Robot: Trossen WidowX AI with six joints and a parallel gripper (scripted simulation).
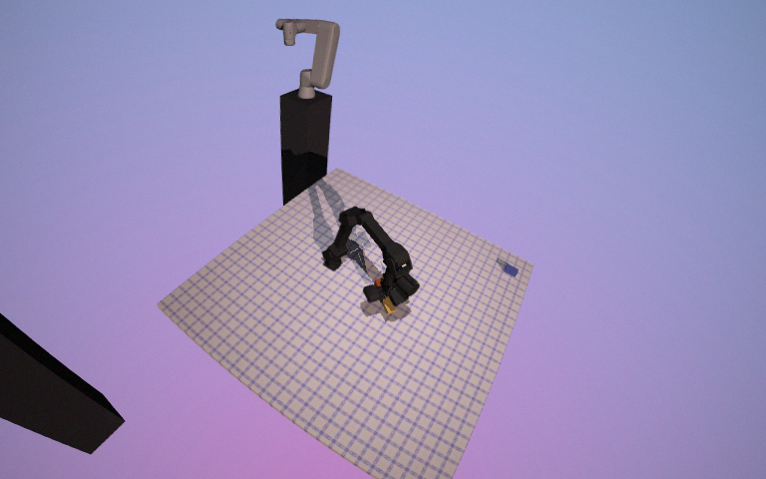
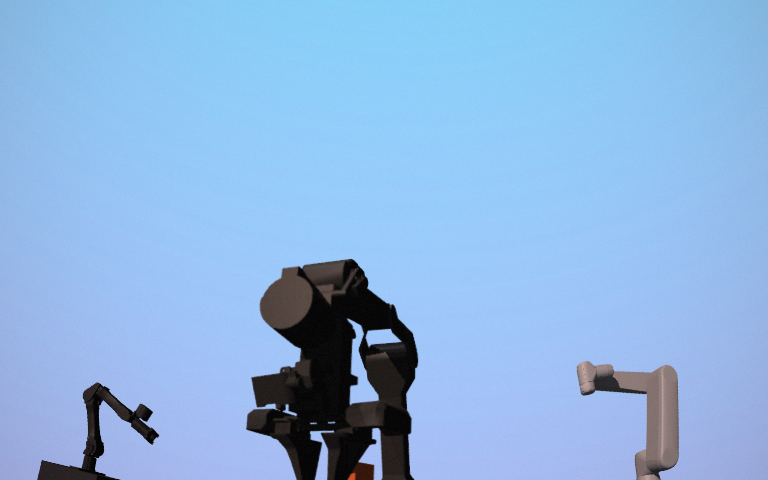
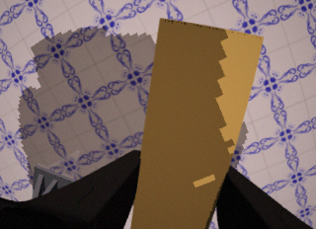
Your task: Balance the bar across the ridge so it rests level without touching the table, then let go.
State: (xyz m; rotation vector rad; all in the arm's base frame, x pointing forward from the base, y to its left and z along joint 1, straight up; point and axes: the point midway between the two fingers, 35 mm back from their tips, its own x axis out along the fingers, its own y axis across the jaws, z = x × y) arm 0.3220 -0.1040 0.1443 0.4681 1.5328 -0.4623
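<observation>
Right now my gripper tip is 30 mm past the tan-brown bar, 20 mm to the right of it and 20 mm below it. The rest, counted from my gripper tip: green block 90 mm behind, 330 mm to the left, 90 mm below; then blue block 420 mm ahead, 600 mm to the left, 90 mm below.
</observation>
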